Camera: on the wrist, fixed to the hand. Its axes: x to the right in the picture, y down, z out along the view.
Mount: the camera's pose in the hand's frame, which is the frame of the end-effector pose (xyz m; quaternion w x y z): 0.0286 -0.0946 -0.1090 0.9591 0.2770 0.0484 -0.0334
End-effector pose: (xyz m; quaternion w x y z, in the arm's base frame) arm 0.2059 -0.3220 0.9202 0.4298 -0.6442 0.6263 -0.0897
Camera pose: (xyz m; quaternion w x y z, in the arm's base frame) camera 0.2094 -0.4100 1.0381 0.5573 -0.5154 0.5751 -0.3050
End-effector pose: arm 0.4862 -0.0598 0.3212 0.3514 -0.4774 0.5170 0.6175
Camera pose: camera 0.5901 -0.1470 0.2642 0.4649 -0.4077 0.6679 0.4142
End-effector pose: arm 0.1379 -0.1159 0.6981 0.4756 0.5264 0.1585 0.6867
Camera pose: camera 0.0889 -0.0145 0.6034 0.3256 0.5981 0.3828 0.6243
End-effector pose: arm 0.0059 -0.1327 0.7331 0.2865 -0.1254 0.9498 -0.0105
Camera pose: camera -0.0547 -0.2369 0.8174 0.2632 -0.0721 0.9177 -0.2888
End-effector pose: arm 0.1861 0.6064 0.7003 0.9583 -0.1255 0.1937 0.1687
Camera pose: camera 0.2103 0.4947 0.6077 0.9501 0.1304 0.2747 0.0701
